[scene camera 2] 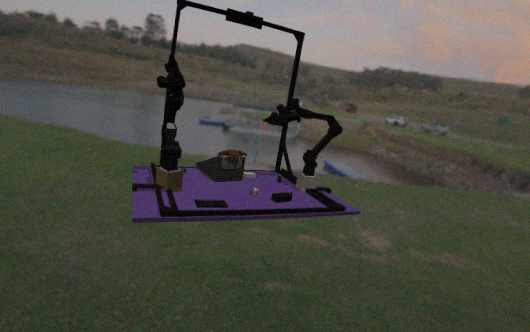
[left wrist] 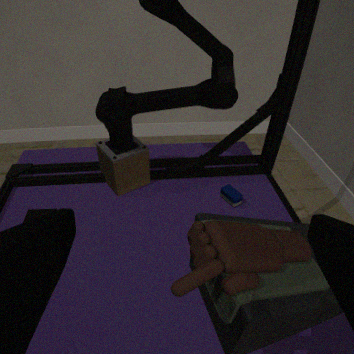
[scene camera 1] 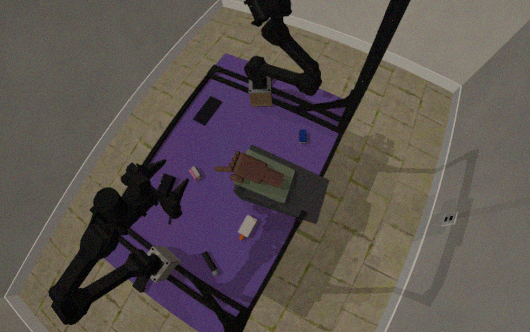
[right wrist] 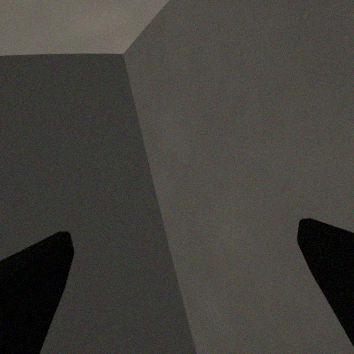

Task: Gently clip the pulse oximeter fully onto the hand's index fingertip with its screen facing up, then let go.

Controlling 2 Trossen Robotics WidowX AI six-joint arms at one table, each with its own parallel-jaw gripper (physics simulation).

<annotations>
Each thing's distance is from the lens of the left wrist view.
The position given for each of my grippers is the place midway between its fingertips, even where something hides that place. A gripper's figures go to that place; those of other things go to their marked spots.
my left gripper [left wrist: 194, 223]: 0.10 m
index finger [left wrist: 194, 278]: 0.32 m
dark slab [left wrist: 274, 318]: 0.39 m
The marked spots on the index finger and the dark slab are 0.13 m apart.
</annotations>
